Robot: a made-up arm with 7 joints.
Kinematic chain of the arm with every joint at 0, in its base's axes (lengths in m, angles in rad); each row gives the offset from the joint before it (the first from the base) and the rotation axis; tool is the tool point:
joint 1: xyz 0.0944 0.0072 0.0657 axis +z
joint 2: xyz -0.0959 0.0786 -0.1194 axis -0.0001 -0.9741 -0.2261
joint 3: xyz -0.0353 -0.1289 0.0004 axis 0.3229 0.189 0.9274
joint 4: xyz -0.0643 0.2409 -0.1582 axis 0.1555 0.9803 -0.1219
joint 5: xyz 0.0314 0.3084 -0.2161 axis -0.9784 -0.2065 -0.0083
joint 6: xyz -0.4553 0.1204 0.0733 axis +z
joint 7: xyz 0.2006 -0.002 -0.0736 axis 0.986 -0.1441 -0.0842
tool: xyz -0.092 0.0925 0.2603
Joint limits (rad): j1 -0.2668..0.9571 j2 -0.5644..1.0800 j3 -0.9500..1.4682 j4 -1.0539..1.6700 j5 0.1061..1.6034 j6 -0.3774..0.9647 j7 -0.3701..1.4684
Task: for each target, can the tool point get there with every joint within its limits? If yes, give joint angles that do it. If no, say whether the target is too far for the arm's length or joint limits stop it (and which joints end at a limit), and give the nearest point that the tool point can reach.
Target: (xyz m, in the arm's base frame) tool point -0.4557 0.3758 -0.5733
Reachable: yes | joints 0.5965 -0.1137 -0.3389 -0.2813 1.0524 0.7366 1.1698
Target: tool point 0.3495 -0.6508 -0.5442
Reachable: no: joint limits stop it (at a limit: joint 1, joint 2, joint 3, joint 5, joint 6, joint 7) | nearest point 0.0651 -0.6188 -0.6378 | short by 0.301 m
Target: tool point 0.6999 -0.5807 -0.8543
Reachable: no: joint limits stop it (at a limit: joint 1, joint 3, joint 4, joint 5, joint 6, joint 7) | nearest point 0.6700 -0.4489 -0.7743 | short by 0.157 m
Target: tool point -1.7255 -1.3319 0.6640
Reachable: no: too far | nearest point -0.9241 -0.7423 0.3206 | short by 1.053 m
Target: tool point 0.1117 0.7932 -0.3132
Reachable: yes | joints -0.1219 -0.4080 -0.7303 0.7392 0.9109 0.2246 0.6556
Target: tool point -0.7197 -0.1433 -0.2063
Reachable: yes | joints 0.7425 0.4917 0.4724 0.7063 0.8279 0.0783 1.1338
